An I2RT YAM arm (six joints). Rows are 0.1 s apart.
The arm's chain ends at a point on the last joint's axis. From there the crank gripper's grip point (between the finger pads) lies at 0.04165 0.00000 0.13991 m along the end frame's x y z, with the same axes.
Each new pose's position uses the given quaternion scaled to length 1; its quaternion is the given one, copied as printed.
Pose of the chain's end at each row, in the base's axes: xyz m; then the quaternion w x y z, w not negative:
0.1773, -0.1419, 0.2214, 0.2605, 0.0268, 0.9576, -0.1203
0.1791, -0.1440, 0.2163, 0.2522, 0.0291, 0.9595, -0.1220
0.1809, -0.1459, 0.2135, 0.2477, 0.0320, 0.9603, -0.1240
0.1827, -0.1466, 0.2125, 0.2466, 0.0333, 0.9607, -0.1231
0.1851, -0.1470, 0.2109, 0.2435, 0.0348, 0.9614, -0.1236
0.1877, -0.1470, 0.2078, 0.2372, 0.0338, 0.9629, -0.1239
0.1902, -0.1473, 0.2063, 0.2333, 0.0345, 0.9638, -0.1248
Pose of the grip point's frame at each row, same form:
0.2103, -0.1766, 0.0835, 0.2605, 0.0268, 0.9576, -0.1203
0.2095, -0.1790, 0.0779, 0.2522, 0.0291, 0.9595, -0.1220
0.2099, -0.1814, 0.0749, 0.2477, 0.0320, 0.9603, -0.1240
0.2114, -0.1819, 0.0738, 0.2466, 0.0333, 0.9607, -0.1231
0.2128, -0.1823, 0.0720, 0.2435, 0.0348, 0.9614, -0.1236
0.2136, -0.1824, 0.0686, 0.2372, 0.0338, 0.9629, -0.1239
0.2149, -0.1829, 0.0669, 0.2333, 0.0345, 0.9638, -0.1248

